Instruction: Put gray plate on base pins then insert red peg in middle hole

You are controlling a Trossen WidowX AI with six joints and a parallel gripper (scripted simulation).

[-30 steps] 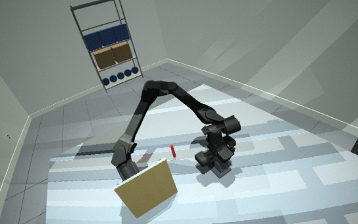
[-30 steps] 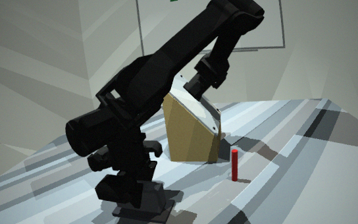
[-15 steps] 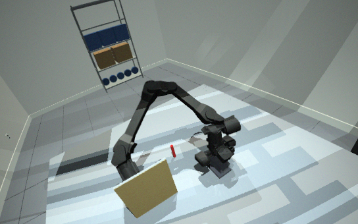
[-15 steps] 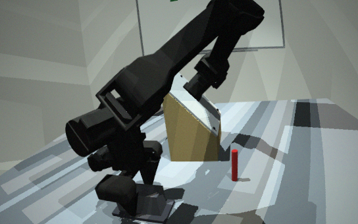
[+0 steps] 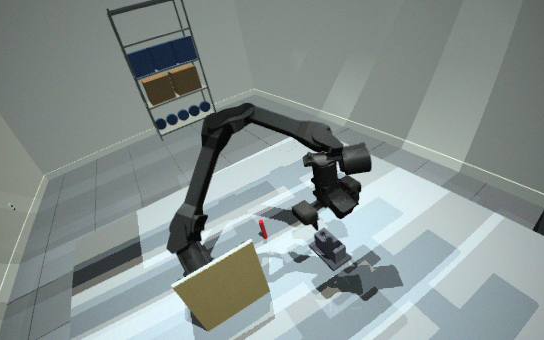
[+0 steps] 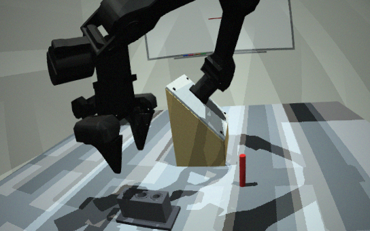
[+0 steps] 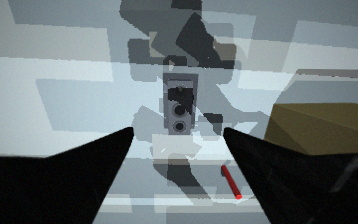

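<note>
Now: gripper tip 120 mm past the red peg, 190 mm to the right of it and 100 mm above it. The rest, counted from my gripper tip: gray plate (90 mm below); base (130 mm below).
</note>
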